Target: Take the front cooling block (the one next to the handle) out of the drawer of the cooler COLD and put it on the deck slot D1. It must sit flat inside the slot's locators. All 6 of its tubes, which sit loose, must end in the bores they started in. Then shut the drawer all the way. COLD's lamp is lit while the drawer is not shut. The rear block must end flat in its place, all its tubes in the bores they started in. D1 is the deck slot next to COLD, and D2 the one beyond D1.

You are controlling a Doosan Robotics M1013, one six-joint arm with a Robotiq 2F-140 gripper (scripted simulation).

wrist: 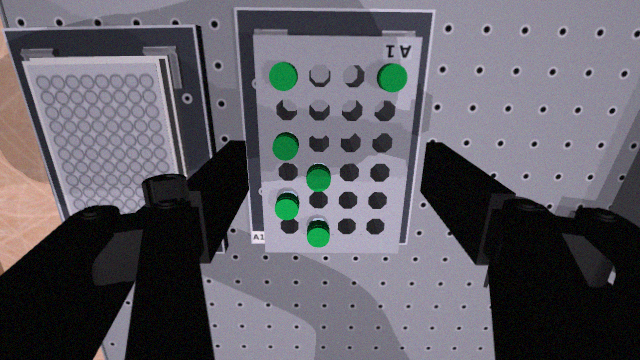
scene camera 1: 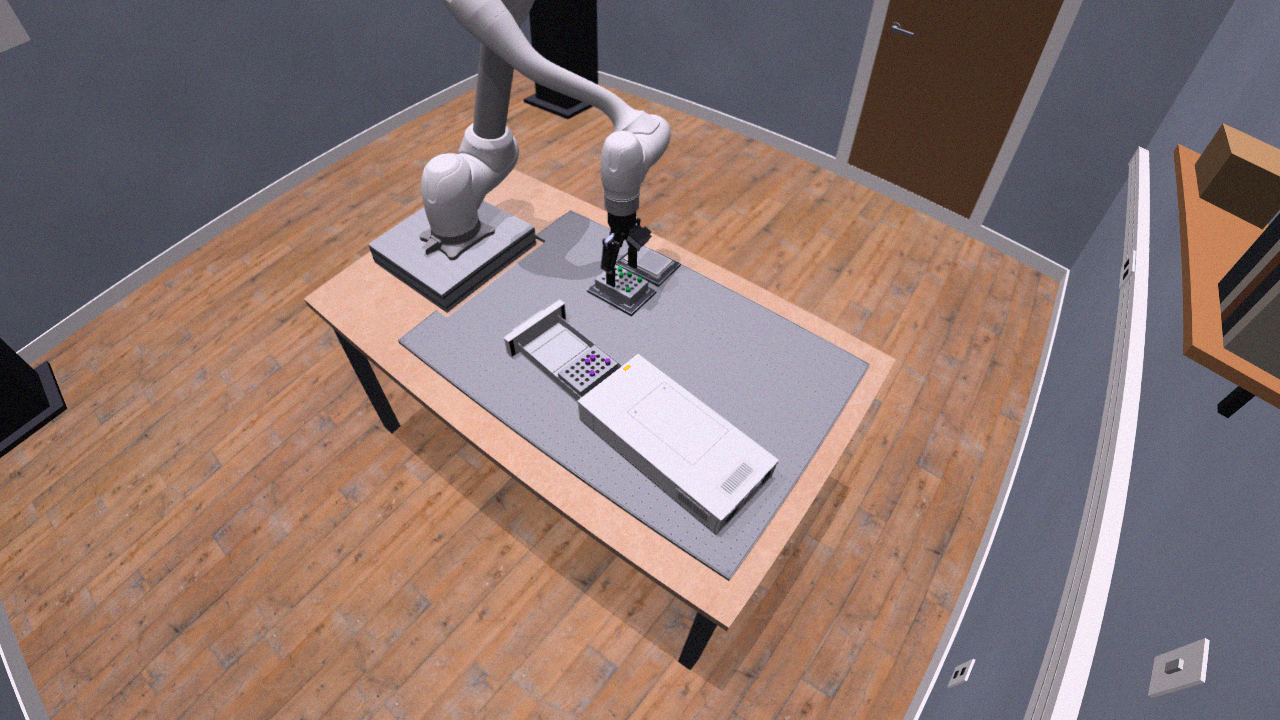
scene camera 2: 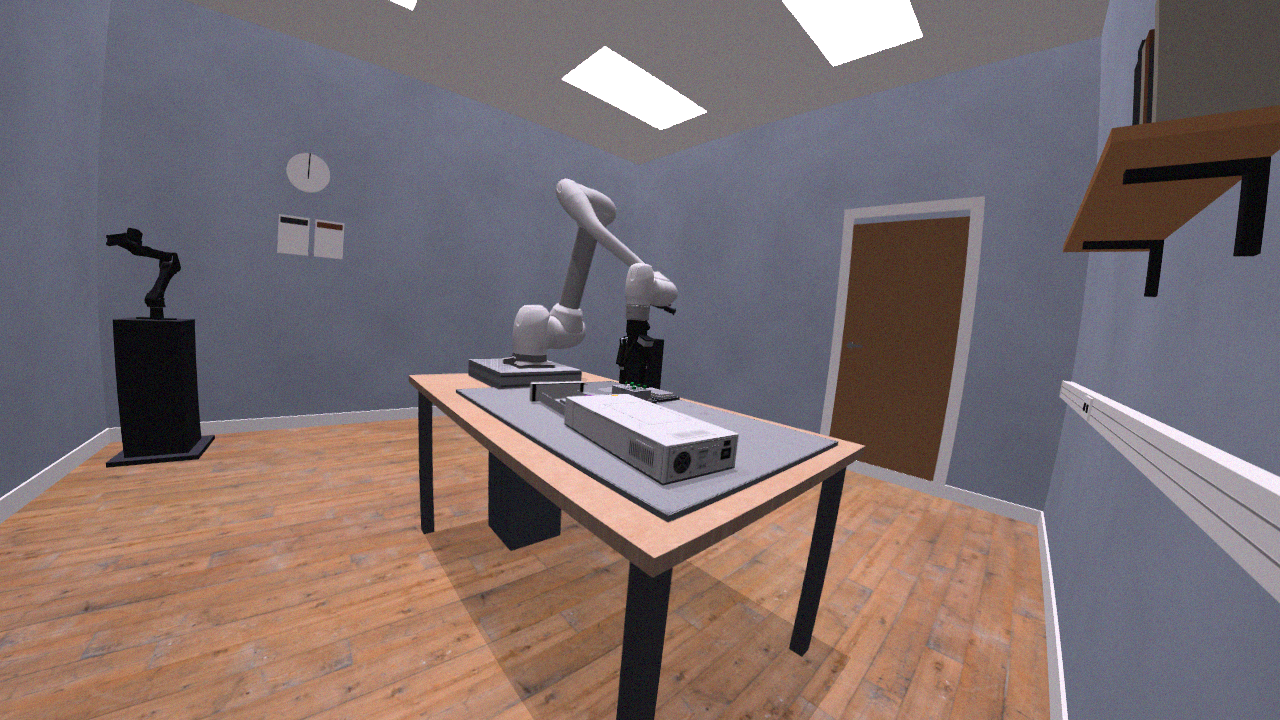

Scene:
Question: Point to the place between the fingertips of my gripper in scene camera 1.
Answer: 621, 275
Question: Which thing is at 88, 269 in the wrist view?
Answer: My gripper.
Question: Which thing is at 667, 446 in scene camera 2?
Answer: A cooler COLD.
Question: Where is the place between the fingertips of my gripper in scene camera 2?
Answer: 632, 383

